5 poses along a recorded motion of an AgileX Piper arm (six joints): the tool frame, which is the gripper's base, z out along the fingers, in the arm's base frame.
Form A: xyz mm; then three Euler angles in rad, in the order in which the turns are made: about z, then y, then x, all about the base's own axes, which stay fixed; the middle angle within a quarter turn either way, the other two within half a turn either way.
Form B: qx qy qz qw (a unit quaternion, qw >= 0); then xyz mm. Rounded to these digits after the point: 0 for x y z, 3 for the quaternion.
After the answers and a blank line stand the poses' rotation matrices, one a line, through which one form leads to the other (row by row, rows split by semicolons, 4 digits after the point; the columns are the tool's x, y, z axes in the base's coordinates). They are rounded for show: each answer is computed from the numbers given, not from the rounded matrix.
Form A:
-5 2 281 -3.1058 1.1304 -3.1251
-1 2 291 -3.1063 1.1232 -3.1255
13 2 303 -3.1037 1.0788 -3.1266
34 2 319 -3.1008 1.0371 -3.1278
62 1 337 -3.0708 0.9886 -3.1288
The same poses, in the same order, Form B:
0.020 0.844 0.017 0.535 -5 2 281
0.019 0.846 0.016 0.532 -1 2 291
0.020 0.858 0.016 0.513 13 2 303
0.021 0.868 0.016 0.495 34 2 319
0.034 0.880 0.022 0.474 62 1 337

-0.4260 0.0153 0.9046; 0.0507 0.9987 0.0070; -0.9033 0.0488 -0.4262
-0.4325 0.0153 0.9015; 0.0498 0.9987 0.0070; -0.9002 0.0479 -0.4327
-0.4720 0.0179 0.8814; 0.0511 0.9987 0.0071; -0.8801 0.0484 -0.4723
-0.5083 0.0207 0.8609; 0.0526 0.9986 0.0070; -0.8596 0.0489 -0.5087
-0.5485 0.0389 0.8353; 0.0814 0.9967 0.0070; -0.8322 0.0718 -0.5498

